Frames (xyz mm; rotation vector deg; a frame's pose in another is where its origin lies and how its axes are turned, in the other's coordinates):
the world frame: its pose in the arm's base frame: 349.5 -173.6 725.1 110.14 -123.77 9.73
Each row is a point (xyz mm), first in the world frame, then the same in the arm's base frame.
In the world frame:
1: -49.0 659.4 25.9
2: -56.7 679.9 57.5
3: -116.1 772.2 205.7
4: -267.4 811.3 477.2
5: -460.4 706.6 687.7
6: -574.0 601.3 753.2
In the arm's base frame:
1: -300.5 -50.1 736.9
2: -323.3 -48.0 706.0
3: -423.9 -15.9 554.8
4: -475.4 67.3 257.2
5: -374.0 187.6 -3.1
6: -265.0 267.3 -103.3

